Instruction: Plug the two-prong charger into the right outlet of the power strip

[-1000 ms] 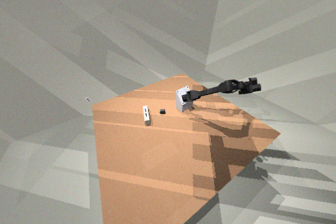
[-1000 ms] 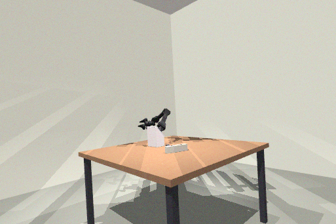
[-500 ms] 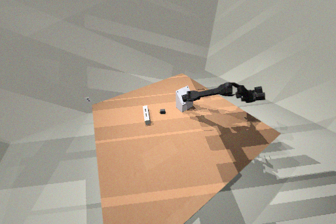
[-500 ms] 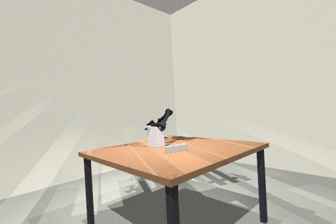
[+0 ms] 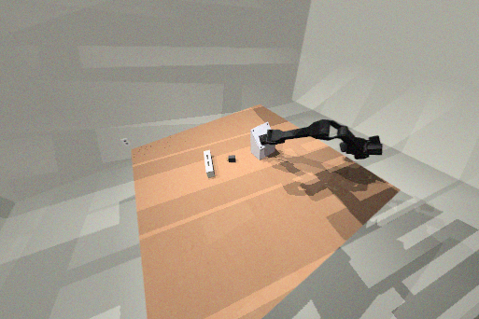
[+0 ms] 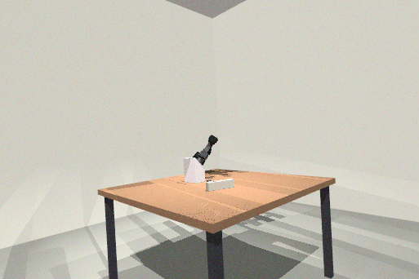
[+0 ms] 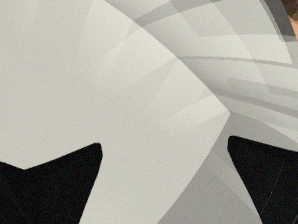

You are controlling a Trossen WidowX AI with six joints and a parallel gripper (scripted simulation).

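Right now the black two-prong charger is 76 cm ahead of my gripper tip, 38 cm to the right of it and 9 cm below it.
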